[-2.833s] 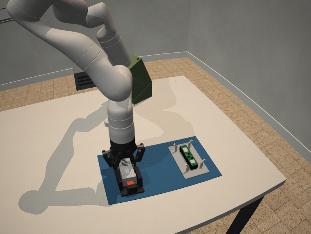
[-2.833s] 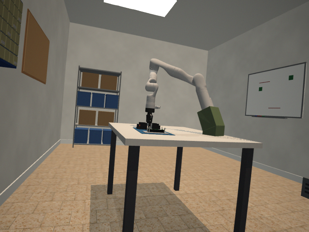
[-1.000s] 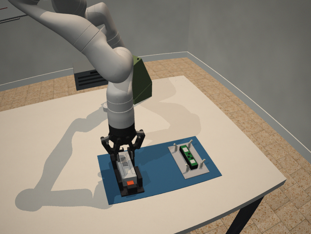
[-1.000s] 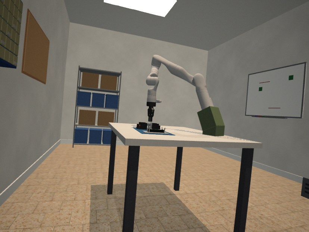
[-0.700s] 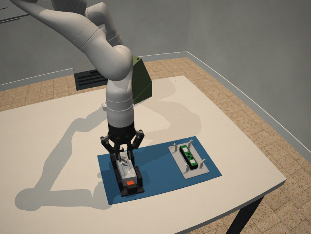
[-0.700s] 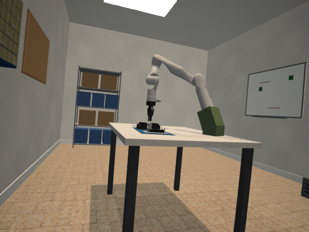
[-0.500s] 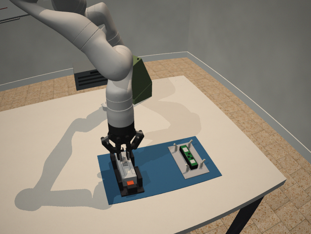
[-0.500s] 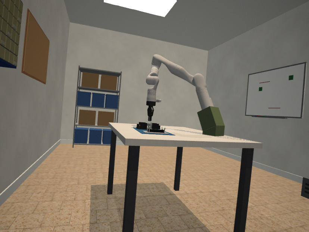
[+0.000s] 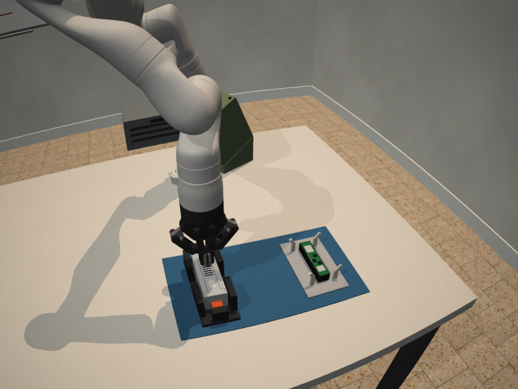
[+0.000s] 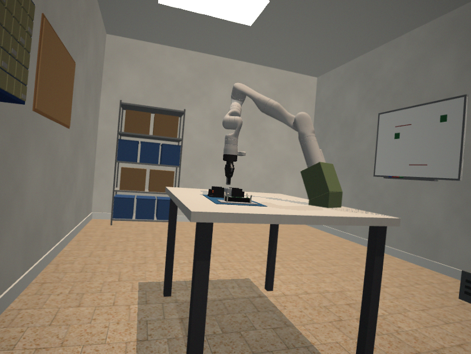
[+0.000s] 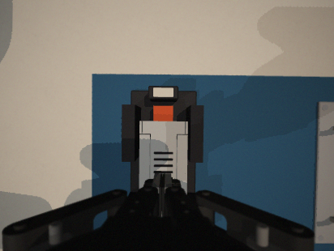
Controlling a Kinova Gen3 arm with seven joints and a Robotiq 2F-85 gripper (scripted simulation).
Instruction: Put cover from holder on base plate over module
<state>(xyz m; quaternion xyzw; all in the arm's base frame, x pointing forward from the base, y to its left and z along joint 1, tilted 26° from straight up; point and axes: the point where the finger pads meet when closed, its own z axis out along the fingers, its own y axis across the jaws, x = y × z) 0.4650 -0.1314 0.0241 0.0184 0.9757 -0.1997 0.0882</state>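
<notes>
Right now the grey cover is 6 cm below my hand and 1 cm ahead of it.
</notes>
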